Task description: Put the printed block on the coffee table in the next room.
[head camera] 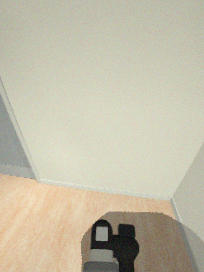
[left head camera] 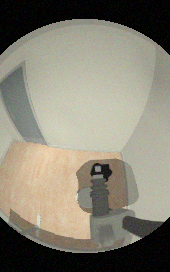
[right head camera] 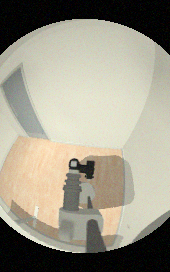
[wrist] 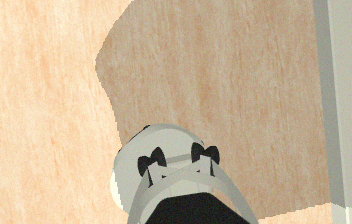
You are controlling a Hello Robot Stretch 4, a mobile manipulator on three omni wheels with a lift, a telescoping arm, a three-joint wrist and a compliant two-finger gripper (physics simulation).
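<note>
My gripper [wrist: 177, 156] [right head camera: 89, 176] points down at the wooden floor [wrist: 51, 114] and is shut. Its two black pads stand a little apart, and a small pale piece, the printed block [wrist: 178, 157], shows clamped between them in the wrist view. The finger straps hide most of the block. A pale round disc [wrist: 128, 160] [left head camera: 83, 197] [right head camera: 89, 191] shows right below the gripper, and I cannot tell what it is. The coffee table is not in view.
A cream wall [head camera: 102, 97] stands close ahead and meets a second wall [head camera: 194, 194] in a corner on the right. A grey doorway [head camera: 9, 145] [left head camera: 18, 109] [right head camera: 20, 107] opens at the left. A white desk leg [left head camera: 38, 220] [right head camera: 36, 211] stands behind at the lower left.
</note>
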